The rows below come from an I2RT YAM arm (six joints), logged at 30 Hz.
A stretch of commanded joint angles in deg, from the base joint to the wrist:
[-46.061, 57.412, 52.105, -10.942, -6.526, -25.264]
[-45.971, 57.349, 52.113, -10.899, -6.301, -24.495]
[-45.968, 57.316, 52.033, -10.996, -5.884, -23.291]
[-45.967, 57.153, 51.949, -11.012, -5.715, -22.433]
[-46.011, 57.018, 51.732, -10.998, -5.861, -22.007]
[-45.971, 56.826, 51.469, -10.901, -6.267, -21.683]
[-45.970, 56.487, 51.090, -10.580, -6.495, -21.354]
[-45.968, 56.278, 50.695, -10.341, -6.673, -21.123]
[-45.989, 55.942, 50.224, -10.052, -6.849, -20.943]
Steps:
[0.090, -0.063, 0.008, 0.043, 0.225, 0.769]
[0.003, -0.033, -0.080, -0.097, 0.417, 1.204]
[0.001, -0.163, -0.084, -0.016, 0.169, 0.858]
[-0.044, -0.135, -0.217, 0.014, -0.146, 0.426]
[0.040, -0.192, -0.263, 0.097, -0.406, 0.324]
[0.001, -0.339, -0.379, 0.321, -0.228, 0.329]
[0.002, -0.209, -0.395, 0.239, -0.178, 0.231]
[-0.021, -0.336, -0.471, 0.289, -0.176, 0.180]

